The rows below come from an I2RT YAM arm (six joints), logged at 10 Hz.
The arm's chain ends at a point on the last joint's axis. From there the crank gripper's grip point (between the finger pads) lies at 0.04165 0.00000 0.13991 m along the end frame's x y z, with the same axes.
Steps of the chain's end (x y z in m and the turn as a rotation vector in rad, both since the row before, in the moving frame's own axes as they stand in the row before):
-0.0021, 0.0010, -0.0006, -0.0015, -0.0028, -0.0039
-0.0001, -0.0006, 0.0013, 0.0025, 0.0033, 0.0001
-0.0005, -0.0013, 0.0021, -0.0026, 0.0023, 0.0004
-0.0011, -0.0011, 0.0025, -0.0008, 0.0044, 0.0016
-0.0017, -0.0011, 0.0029, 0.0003, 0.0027, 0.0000
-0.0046, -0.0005, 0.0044, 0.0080, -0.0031, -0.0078
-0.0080, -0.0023, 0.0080, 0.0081, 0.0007, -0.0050
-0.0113, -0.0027, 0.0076, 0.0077, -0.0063, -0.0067
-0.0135, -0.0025, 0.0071, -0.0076, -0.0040, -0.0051
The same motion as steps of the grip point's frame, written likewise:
-0.0025, 0.0010, -0.0005, -0.0015, -0.0028, -0.0039
0.0004, -0.0009, 0.0012, 0.0025, 0.0033, 0.0001
-0.0002, -0.0009, 0.0020, -0.0026, 0.0023, 0.0004
-0.0005, -0.0009, 0.0023, -0.0008, 0.0044, 0.0016
-0.0013, -0.0011, 0.0028, 0.0003, 0.0027, 0.0000
-0.0050, -0.0019, 0.0045, 0.0080, -0.0031, -0.0078
-0.0079, -0.0036, 0.0080, 0.0081, 0.0007, -0.0050
-0.0122, -0.0041, 0.0079, 0.0077, -0.0063, -0.0067
-0.0141, -0.0016, 0.0073, -0.0076, -0.0040, -0.0051

